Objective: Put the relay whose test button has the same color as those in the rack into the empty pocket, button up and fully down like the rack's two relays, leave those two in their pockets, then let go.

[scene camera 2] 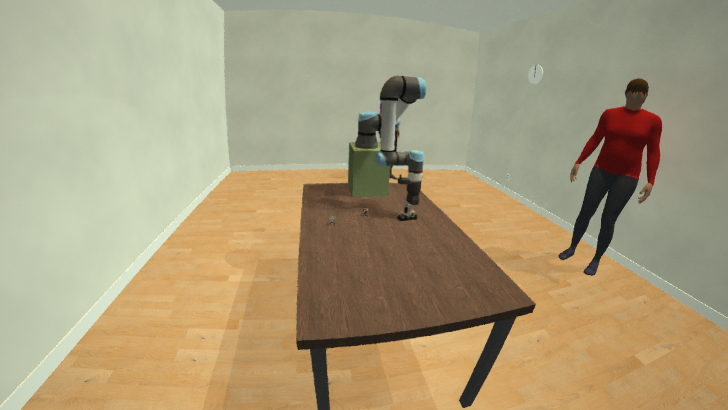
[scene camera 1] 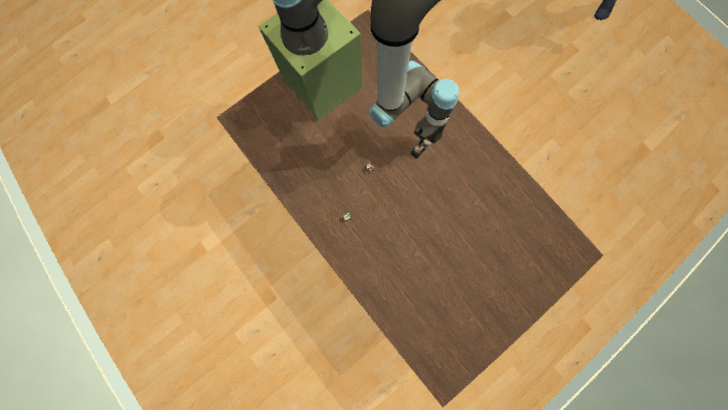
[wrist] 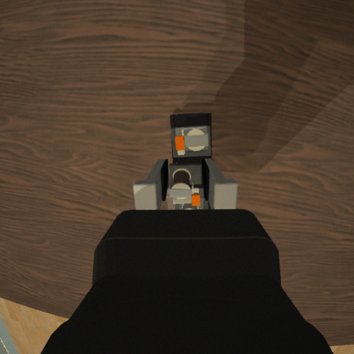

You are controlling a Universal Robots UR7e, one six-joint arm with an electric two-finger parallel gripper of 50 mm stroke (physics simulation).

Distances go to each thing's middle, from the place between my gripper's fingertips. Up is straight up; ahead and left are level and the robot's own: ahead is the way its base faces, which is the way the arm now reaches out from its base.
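Black rack (wrist: 186, 119): 20 mm below my hand, 10 mm behind it and 10 mm to the left of it.
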